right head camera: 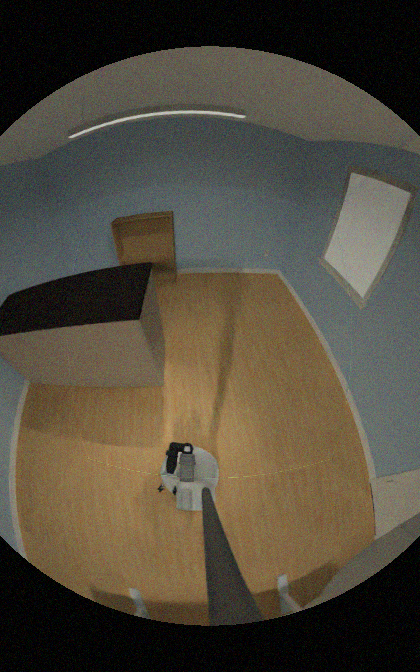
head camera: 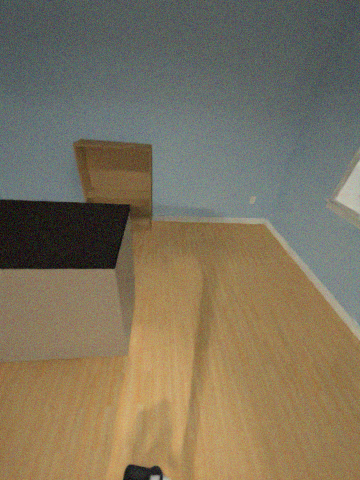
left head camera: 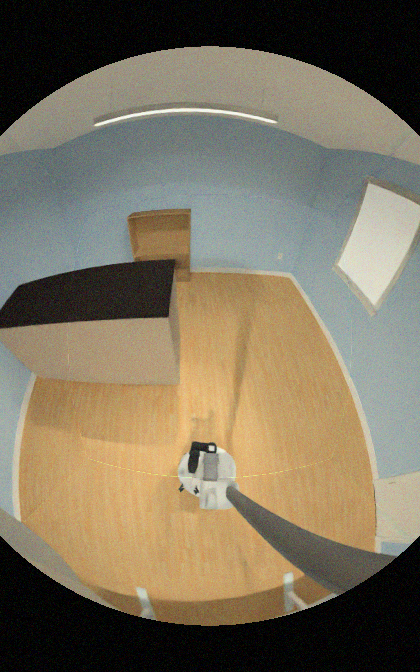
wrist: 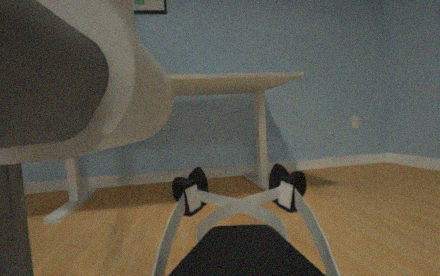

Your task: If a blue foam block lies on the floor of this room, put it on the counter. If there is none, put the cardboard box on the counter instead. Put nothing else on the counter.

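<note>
The counter (head camera: pixel 60 235) (left head camera: pixel 100 295) (right head camera: pixel 85 300) is a large block with a black top and pale sides, on the left in the three head views; its visible top is bare. My gripper (wrist: pixel 238 181) (left head camera: pixel 189 489) (right head camera: pixel 167 490) is open, with its two black fingertips apart and no object between them in the wrist view. It is beside my base, away from the counter. A blue foam block does not show in these views. A cardboard box does not show either.
A wooden shelf unit (head camera: pixel 151 185) (left head camera: pixel 190 240) (right head camera: pixel 174 240) stands against the far wall behind the counter. A white table (wrist: pixel 220 85) with legs stands by the wall in the wrist view. A framed white panel (left head camera: pixel 380 245) (right head camera: pixel 369 235) is on the right wall.
</note>
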